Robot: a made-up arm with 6 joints.
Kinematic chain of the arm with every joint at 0, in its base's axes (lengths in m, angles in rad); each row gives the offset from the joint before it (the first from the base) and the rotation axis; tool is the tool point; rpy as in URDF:
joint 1: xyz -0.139 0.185 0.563 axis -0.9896 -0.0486 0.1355
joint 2: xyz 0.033 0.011 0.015 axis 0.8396 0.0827 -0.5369
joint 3: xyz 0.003 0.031 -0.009 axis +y
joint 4: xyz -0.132 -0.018 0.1 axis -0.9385 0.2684 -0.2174
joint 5: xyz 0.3 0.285 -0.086 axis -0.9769 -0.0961 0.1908
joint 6: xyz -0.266 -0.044 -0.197 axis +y
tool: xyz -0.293 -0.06 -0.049 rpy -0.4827 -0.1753 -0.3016
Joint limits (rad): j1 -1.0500..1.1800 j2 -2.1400..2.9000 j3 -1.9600..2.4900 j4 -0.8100..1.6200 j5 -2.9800..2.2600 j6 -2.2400..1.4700
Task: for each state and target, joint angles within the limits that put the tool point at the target. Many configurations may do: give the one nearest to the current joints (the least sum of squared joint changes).
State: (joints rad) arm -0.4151 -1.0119 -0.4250 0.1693 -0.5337 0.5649
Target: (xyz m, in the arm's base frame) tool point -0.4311 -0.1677 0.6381
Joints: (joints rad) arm 0.2435 -1.4691 0.2135 0.5836 -0.2545 0.2667
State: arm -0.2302 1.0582 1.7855 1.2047 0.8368 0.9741
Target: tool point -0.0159 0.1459 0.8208
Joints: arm -0.0276 0.8734 1.9109 1.0867 0.8800 1.2036
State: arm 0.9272 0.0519 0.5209 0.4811 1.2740 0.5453
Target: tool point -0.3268 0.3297 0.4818
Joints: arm 0.7749 -0.1109 0.5142 1.1033 0.9958 1.2211
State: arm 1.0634 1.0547 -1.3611 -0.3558 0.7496 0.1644
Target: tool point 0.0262 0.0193 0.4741
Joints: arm 1.1800 0.8794 -1.6079 -0.6331 1.1883 -0.5204
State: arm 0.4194 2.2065 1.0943 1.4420 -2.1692 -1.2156
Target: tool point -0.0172 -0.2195 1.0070
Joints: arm -0.0524 2.7694 1.4254 1.4078 -2.6477 -0.7219
